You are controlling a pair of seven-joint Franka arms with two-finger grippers.
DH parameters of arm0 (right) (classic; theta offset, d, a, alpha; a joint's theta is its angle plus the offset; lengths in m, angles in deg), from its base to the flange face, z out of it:
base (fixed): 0 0 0 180
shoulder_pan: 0 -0.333 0 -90
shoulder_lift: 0 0 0 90
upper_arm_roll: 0 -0.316 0.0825 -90
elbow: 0 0 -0.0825 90
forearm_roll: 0 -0.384 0 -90
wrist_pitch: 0 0 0.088 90
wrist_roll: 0 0.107 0 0
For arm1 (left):
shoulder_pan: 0 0.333 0 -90
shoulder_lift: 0 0 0 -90
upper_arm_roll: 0 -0.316 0.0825 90
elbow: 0 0 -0.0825 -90
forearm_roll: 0 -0.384 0 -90
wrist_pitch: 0 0 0.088 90
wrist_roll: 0 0.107 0 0
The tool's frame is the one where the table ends.
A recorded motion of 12 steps. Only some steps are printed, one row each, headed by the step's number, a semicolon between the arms.
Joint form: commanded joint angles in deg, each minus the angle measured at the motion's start. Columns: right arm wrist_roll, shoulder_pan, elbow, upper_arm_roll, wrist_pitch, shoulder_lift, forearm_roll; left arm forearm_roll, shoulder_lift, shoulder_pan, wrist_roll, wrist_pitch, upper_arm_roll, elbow.
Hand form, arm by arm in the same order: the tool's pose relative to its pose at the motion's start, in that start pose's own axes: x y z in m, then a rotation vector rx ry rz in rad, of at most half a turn. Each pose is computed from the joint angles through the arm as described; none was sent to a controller.
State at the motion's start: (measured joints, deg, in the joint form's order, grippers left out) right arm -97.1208 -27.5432 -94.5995 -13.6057 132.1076 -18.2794 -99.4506; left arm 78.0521 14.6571 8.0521 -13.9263 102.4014 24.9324 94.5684
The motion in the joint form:
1: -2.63 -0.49 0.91 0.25 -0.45 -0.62 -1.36; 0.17 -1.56 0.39 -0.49 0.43 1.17 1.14
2: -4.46 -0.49 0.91 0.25 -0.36 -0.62 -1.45; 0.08 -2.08 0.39 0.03 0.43 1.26 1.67
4: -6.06 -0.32 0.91 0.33 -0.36 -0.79 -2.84; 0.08 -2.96 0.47 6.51 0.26 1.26 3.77
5: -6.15 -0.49 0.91 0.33 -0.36 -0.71 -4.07; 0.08 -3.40 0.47 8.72 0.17 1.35 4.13
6: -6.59 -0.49 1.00 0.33 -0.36 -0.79 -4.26; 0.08 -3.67 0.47 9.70 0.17 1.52 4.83
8: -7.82 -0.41 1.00 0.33 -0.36 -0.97 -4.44; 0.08 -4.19 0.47 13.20 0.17 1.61 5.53
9: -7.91 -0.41 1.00 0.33 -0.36 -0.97 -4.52; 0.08 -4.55 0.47 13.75 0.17 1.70 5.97
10: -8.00 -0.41 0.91 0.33 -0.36 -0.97 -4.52; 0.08 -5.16 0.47 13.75 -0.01 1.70 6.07
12: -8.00 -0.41 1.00 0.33 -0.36 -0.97 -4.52; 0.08 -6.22 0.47 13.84 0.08 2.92 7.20
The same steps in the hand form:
1: 0.0019 0.0000 0.0047 0.0093 0.0216 -0.0333; -0.0119 0.0027 0.0076 0.0073 -0.0022 0.0010
2: 0.0019 0.0001 0.0045 0.0072 0.0227 -0.0642; -0.0149 0.0018 0.0092 0.0132 -0.0022 0.0105
4: 0.0011 0.0032 0.0028 -0.0007 0.0399 -0.0732; -0.0161 -0.0095 0.0121 0.0251 -0.0061 0.1029
5: 0.0020 0.0014 0.0041 -0.0006 0.0554 -0.0618; -0.0190 -0.0096 0.0135 0.0287 -0.0085 0.1430
6: 0.0021 0.0018 0.0043 -0.0013 0.0582 -0.0672; -0.0199 -0.0135 0.0162 0.0333 -0.0121 0.1535
8: 0.0005 0.0035 0.0040 -0.0039 0.0594 -0.0837; -0.0224 -0.0158 0.0180 0.0381 -0.0142 0.2118
9: 0.0005 0.0035 0.0040 -0.0042 0.0604 -0.0844; -0.0244 -0.0171 0.0194 0.0416 -0.0154 0.2203
10: -0.0003 0.0036 0.0040 -0.0044 0.0593 -0.0848; -0.0291 -0.0142 0.0196 0.0446 -0.0159 0.2286
12: 0.0005 0.0035 0.0040 -0.0042 0.0604 -0.0859; -0.0389 -0.0164 0.0323 0.0586 -0.0325 0.2332

